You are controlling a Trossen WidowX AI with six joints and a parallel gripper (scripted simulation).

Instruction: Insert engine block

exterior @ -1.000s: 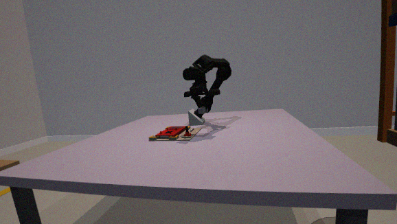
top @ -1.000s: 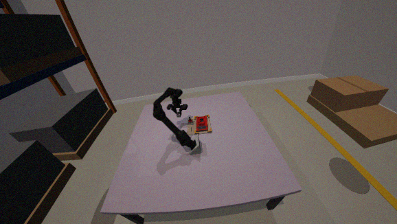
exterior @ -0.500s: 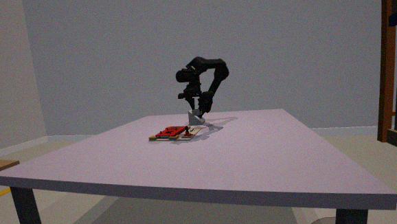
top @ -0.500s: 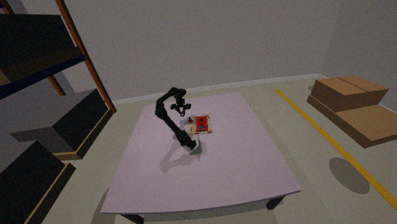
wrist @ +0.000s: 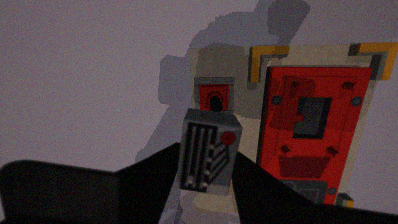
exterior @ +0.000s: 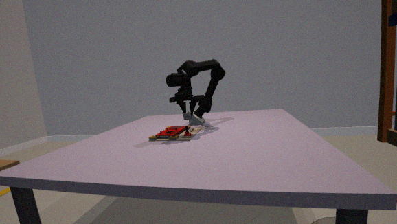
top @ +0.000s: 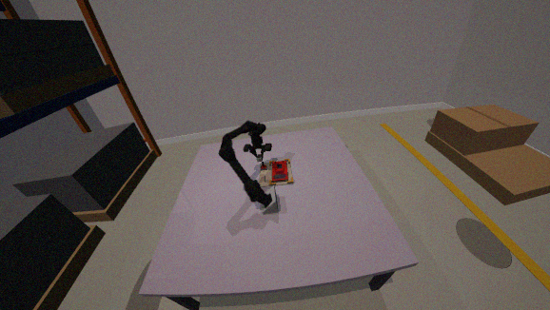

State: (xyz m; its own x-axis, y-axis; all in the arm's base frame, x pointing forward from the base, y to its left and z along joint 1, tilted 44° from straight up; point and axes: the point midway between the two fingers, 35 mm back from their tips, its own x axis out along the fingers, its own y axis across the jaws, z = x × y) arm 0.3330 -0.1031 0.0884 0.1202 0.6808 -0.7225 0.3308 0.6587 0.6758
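My gripper tip is now 110 mm above the beige base plate, 100 mm to the left of it and 60 mm past it. Round my gripper tip: grey engine block: 10 mm below.
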